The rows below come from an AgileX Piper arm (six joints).
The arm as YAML. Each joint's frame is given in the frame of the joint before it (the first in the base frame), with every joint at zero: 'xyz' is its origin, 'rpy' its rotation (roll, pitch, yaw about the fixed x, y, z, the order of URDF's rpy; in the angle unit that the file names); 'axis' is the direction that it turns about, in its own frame. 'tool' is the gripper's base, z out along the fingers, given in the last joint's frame.
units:
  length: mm
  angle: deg
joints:
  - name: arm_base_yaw
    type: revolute
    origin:
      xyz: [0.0, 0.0, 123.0]
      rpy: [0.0, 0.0, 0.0]
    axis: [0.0, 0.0, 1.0]
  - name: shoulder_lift
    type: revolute
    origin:
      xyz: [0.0, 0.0, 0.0]
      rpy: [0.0, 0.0, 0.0]
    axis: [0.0, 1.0, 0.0]
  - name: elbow
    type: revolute
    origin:
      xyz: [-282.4, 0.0, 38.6]
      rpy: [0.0, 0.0, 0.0]
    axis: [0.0, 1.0, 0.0]
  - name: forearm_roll
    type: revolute
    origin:
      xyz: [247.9, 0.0, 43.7]
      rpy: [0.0, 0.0, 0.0]
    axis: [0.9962, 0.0, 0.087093]
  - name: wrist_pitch
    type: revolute
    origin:
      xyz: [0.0, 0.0, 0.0]
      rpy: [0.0, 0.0, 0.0]
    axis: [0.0, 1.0, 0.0]
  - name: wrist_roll
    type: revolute
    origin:
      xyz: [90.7, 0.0, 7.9]
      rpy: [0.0, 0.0, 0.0]
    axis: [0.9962, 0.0, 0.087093]
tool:
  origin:
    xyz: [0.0, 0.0, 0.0]
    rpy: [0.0, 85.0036, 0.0]
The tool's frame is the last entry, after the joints.
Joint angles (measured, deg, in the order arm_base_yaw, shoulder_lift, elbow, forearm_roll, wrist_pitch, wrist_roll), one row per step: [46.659, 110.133, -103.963, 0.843, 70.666, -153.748]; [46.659, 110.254, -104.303, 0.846, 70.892, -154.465]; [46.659, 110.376, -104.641, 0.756, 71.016, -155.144]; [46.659, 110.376, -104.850, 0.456, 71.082, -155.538]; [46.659, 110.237, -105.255, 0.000, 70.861, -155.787]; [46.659, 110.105, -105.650, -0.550, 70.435, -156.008]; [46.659, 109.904, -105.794, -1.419, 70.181, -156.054]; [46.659, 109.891, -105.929, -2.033, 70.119, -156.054]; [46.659, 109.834, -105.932, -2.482, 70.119, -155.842]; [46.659, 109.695, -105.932, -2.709, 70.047, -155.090]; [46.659, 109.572, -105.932, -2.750, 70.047, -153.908]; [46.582, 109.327, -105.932, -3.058, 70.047, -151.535]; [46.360, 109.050, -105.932, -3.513, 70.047, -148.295]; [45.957, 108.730, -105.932, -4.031, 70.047, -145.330]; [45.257, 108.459, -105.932, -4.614, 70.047, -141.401]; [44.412, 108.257, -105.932, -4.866, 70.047, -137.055]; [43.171, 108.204, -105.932, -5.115, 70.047, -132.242]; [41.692, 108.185, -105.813, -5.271, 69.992, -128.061]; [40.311, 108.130, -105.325, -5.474, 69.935, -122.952]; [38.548, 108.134, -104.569, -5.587, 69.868, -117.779]
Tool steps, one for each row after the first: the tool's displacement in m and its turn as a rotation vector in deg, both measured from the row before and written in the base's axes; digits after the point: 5 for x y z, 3 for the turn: [0.00031, 0.00034, 0.00067, -0.149, -0.162, 0.684]; [0.00051, 0.00035, 0.00070, -0.134, -0.289, 0.648]; [0.00043, -0.00020, 0.00098, -0.184, -0.409, 0.378]; [0.00073, -0.00022, 0.00310, 0.189, -0.916, 0.237]; [0.00103, -0.00010, 0.00313, 0.264, -1.107, 0.208]; [0.00085, -0.00100, 0.00233, -0.172, -1.054, 0.037]; [0.00079, -0.00049, 0.00082, -0.269, -0.591, -0.008]; [0.00036, -0.00060, 0.00045, -0.207, -0.318, -0.206]; [-0.00001, -0.00050, 0.00106, 0.207, -0.135, -0.702]; [-0.00024, -0.00035, 0.00089, 0.394, 0.161, -1.101]; [0.00015, -0.00132, 0.00179, 0.644, 0.161, -2.291]; [0.00097, -0.00228, 0.00204, 0.839, 0.228, -3.241]; [0.00184, -0.00338, 0.00235, 0.773, 0.079, -3.165]; [0.00348, -0.00486, 0.00201, 1.027, 0.264, -4.349]; [0.00394, -0.00514, 0.00148, 1.382, 0.613, -4.857]; [0.00614, -0.00691, 0.00041, 1.467, 0.788, -5.677]; [0.00707, -0.00817, -0.00040, 1.283, 0.752, -5.323]; [0.00610, -0.00815, -0.00197, 1.367, 1.091, -6.085]; [0.00742, -0.01038, -0.00372, 1.261, 1.328, -6.537]
